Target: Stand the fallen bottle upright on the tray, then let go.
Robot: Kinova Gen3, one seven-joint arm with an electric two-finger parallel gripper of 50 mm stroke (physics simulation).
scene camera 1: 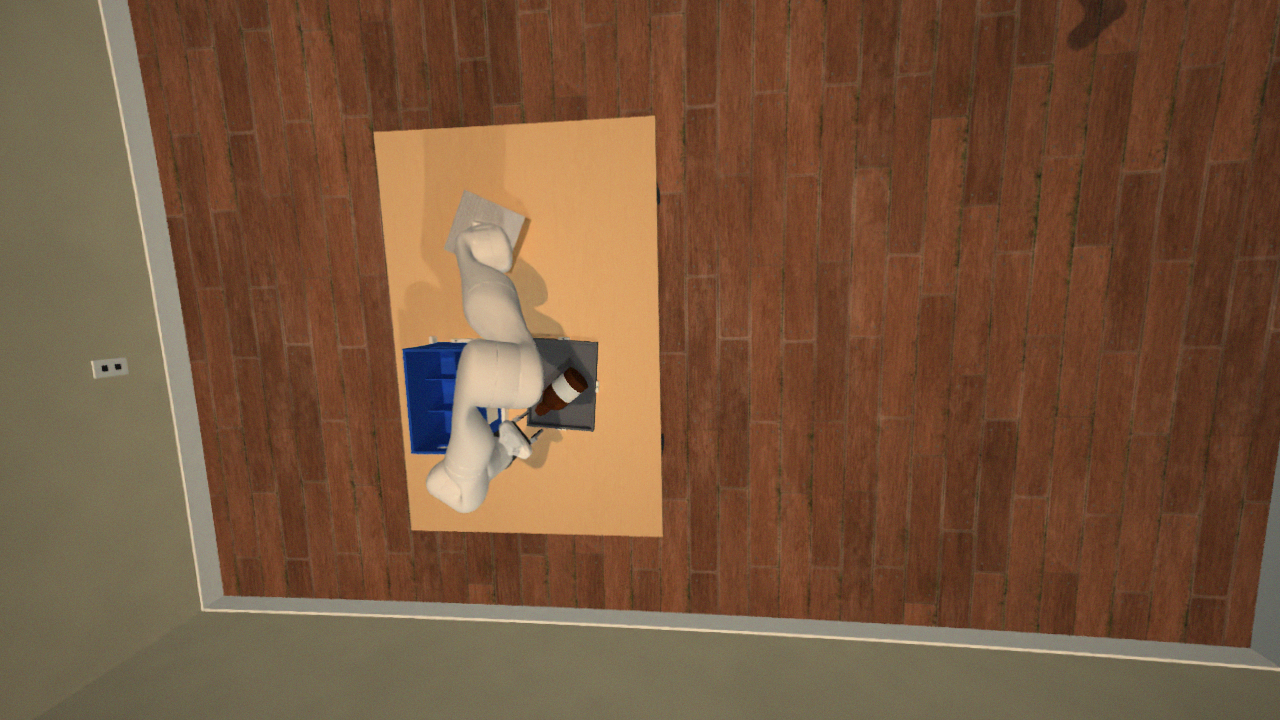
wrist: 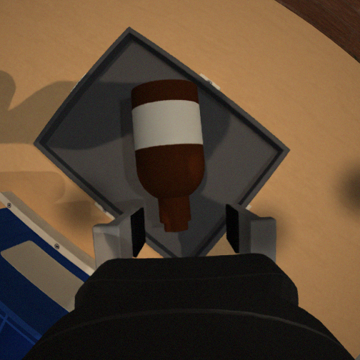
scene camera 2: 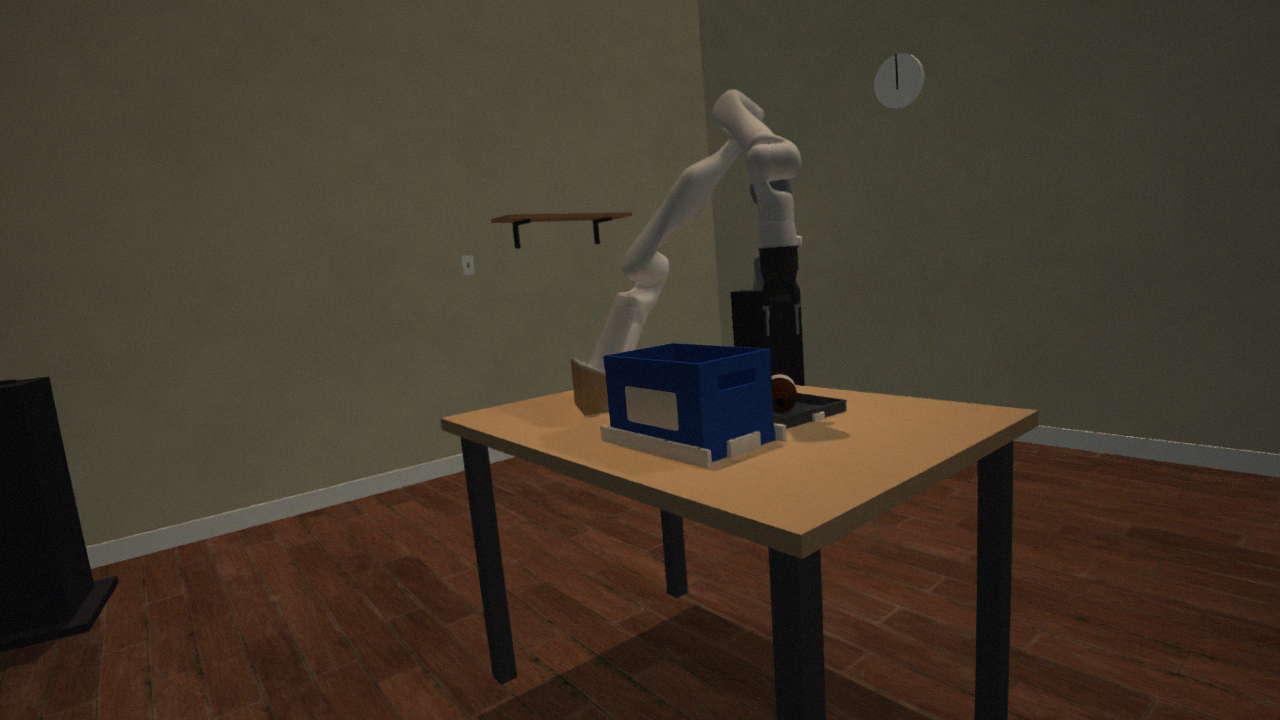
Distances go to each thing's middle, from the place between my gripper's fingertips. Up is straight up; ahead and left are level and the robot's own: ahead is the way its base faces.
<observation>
My hand is 140 mm above the brown bottle (scene camera 1: 570,384), 60 mm past it and 30 mm to the right of it.
</observation>
